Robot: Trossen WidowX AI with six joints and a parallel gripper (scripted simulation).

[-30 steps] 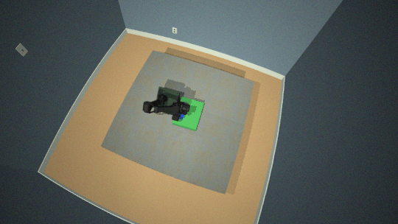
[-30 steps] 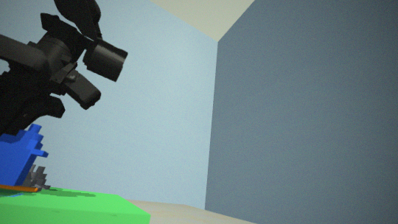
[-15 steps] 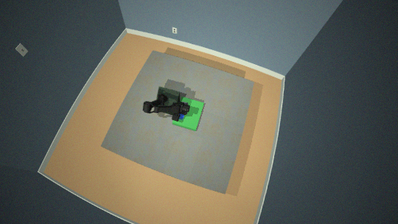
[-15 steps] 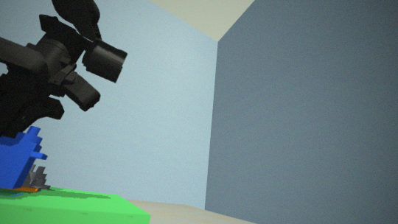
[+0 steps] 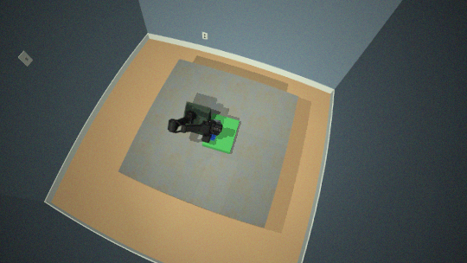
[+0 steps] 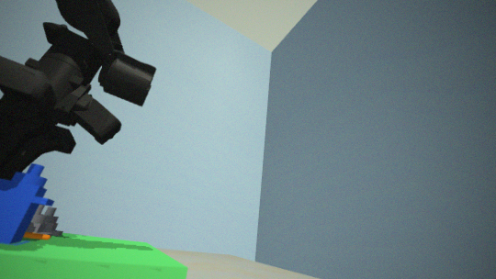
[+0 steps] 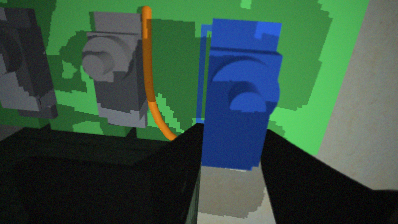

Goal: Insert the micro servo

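The green deck is 120 mm ahead of my gripper tip, 80 mm to the left of it and 70 mm below it.
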